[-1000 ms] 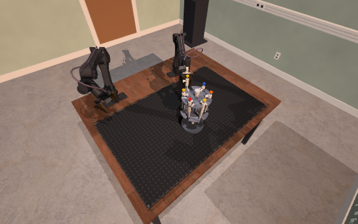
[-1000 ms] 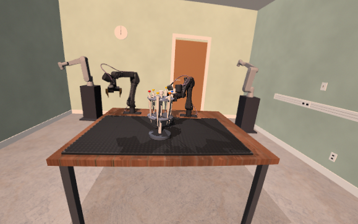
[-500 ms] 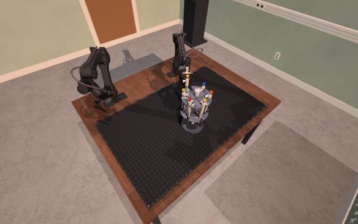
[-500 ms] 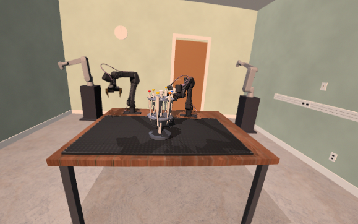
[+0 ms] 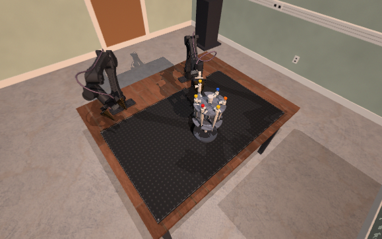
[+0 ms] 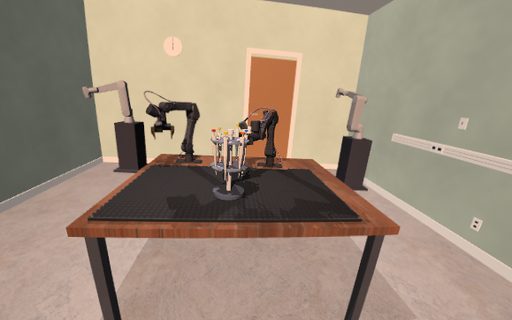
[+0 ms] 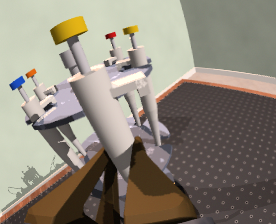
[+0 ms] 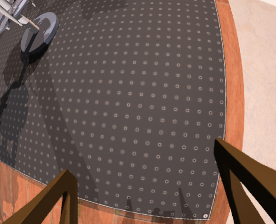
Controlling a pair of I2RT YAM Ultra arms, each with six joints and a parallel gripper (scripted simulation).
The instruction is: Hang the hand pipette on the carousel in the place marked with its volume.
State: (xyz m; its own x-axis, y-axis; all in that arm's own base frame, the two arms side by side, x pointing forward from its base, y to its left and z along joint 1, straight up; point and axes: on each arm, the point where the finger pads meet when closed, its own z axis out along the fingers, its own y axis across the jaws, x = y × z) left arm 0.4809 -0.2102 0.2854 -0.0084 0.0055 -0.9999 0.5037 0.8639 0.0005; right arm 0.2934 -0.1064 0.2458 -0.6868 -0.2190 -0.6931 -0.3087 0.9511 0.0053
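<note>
The pipette is 20 mm below my left hand, 10 mm to the right of it and 10 mm behind it.
</note>
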